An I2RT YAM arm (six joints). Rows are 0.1 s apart.
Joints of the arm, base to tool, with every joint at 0 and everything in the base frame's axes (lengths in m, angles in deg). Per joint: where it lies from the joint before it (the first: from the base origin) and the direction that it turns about. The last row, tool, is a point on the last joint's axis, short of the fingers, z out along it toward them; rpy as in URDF.
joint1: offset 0 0 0.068 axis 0 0 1
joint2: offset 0.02 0.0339 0.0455 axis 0 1 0
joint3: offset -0.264 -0.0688 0 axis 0 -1 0
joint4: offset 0.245 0.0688 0.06 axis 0 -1 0
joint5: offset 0.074 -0.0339 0.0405 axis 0 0 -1
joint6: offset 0.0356 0 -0.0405 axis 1 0 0
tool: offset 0 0 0 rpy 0 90 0
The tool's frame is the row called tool.
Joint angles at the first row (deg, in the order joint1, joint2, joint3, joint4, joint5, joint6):
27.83 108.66 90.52 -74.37 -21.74 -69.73
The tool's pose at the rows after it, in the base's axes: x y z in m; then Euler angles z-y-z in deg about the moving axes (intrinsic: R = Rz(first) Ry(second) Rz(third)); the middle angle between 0 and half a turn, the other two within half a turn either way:
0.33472, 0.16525, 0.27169, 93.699, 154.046, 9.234
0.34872, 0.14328, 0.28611, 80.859, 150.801, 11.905
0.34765, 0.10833, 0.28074, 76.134, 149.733, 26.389
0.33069, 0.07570, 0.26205, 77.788, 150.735, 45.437
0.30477, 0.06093, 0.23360, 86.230, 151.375, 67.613
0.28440, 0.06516, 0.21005, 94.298, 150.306, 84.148
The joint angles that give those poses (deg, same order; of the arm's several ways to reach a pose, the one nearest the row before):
24.03 108.40 97.51 -69.52 -24.23 -58.37
20.03 107.09 98.50 -66.17 -25.21 -45.50
14.83 103.87 93.06 -63.53 -26.24 -31.24
10.17 99.74 84.12 -62.33 -26.87 -19.29
8.23 96.31 74.00 -61.21 -27.94 -8.78
9.45 94.63 66.70 -59.13 -29.56 0.08

